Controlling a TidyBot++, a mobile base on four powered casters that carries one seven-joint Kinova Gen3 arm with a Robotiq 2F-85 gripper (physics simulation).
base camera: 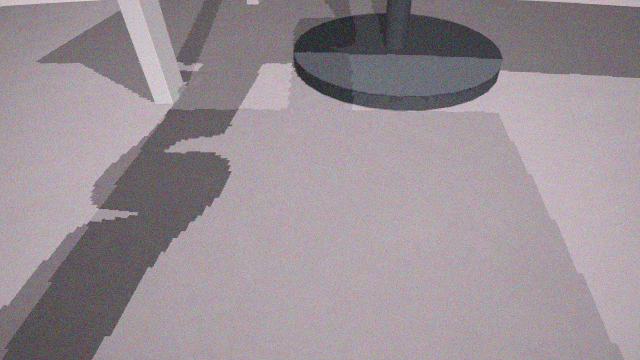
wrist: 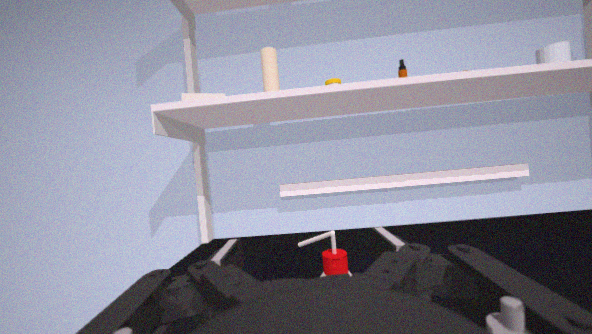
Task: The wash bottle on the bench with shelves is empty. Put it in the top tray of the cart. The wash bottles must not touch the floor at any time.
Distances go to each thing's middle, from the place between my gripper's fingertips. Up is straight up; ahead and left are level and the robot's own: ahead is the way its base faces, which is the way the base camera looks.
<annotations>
I see my gripper 58 cm short of the cream cylinder (wrist: 269, 63), 34 cm below it and 5 cm to the right of it. Round my hand: dark round pedestal base (base camera: 389, 62) 73 cm below, 23 cm ahead, 10 cm to the right.
</annotations>
